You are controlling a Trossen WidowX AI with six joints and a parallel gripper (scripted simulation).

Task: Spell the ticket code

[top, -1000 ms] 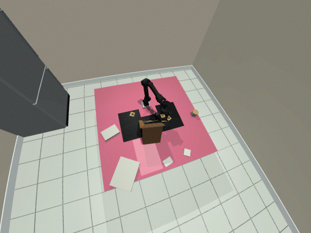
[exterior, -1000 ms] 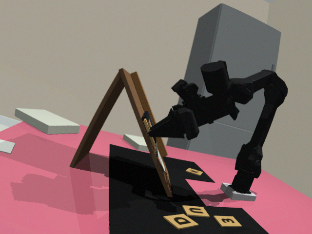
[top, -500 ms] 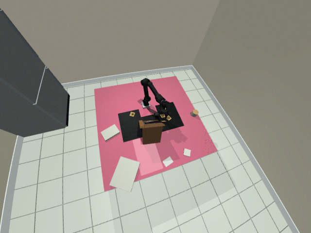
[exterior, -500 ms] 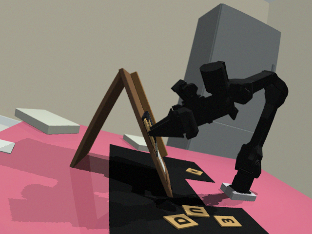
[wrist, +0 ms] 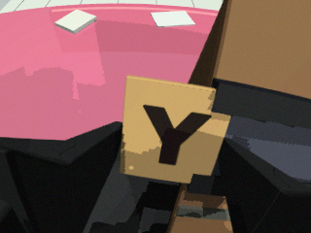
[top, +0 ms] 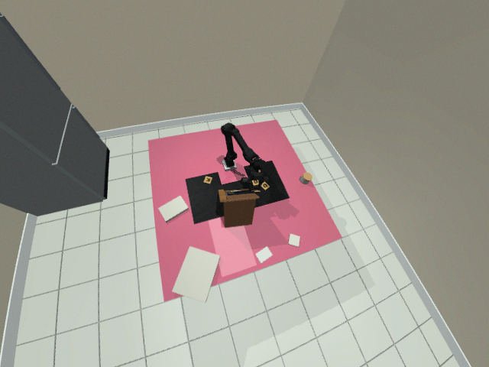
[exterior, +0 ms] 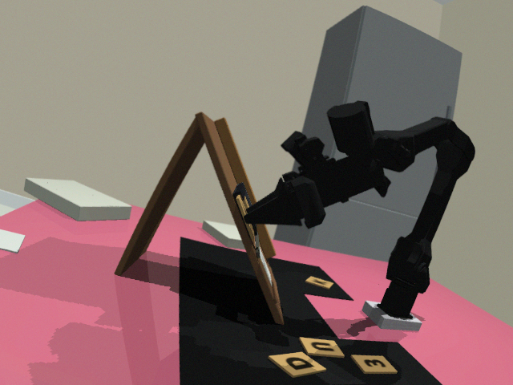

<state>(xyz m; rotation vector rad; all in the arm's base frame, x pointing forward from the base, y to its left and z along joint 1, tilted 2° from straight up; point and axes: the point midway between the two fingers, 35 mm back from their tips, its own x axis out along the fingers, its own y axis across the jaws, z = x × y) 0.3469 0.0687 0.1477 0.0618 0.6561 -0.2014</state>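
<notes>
Now: the white ticket 110 mm to the right of my gripper tip, 90 mm below it and 80 mm behind it. Also, from my gripper tip: black mat: 170 mm behind, 160 mm below, 70 mm to the right.
</notes>
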